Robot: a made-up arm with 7 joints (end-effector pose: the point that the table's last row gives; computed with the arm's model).
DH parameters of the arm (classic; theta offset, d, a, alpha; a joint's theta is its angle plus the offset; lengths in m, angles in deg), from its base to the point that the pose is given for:
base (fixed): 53.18 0 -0.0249 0
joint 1: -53.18 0.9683 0.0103 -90
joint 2: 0 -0.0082 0.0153 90
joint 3: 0 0.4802 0.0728 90
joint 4: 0 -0.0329 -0.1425 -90
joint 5: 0 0.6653 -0.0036 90
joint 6: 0 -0.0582 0.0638 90
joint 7: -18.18 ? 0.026 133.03
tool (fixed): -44.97 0.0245 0 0
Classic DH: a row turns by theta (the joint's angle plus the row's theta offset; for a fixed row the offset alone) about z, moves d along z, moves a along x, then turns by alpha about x.
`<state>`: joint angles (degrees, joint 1 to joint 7).
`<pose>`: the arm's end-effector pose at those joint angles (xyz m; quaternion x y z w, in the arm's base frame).
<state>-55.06 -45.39 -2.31 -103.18 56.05 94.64 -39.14</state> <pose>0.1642 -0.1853 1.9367 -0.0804 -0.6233 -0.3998 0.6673</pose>
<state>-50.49 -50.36 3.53 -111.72 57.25 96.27 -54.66</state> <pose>0.2308 -0.1087 1.8674 -0.0775 -0.6679 -0.2389 0.7006</pose>
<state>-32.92 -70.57 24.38 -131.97 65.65 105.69 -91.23</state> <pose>0.2458 0.2421 1.6442 -0.0471 -0.7633 0.2217 0.6050</pose>
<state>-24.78 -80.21 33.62 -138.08 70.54 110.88 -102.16</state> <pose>0.1774 0.3647 1.5404 -0.0454 -0.7811 0.3658 0.5040</pose>
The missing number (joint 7, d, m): 0.0386
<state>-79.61 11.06 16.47 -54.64 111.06 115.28 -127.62</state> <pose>0.2695 -0.7035 1.8973 -0.2023 -0.9647 -0.0737 0.1515</pose>
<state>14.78 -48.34 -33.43 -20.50 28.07 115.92 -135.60</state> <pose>-0.7361 -0.2420 1.9115 0.6090 0.7487 -0.1859 0.1843</pose>
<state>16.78 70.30 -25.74 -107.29 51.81 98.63 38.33</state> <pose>0.7438 -0.1164 0.3428 -0.4902 0.5143 -0.4965 0.4987</pose>
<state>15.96 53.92 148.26 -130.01 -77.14 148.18 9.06</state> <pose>-0.3731 0.1410 1.5160 0.7117 -0.4906 0.4656 0.1896</pose>
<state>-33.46 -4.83 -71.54 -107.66 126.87 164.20 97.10</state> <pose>-0.2807 -0.7686 1.3669 -0.8017 -0.1505 0.2733 0.5099</pose>
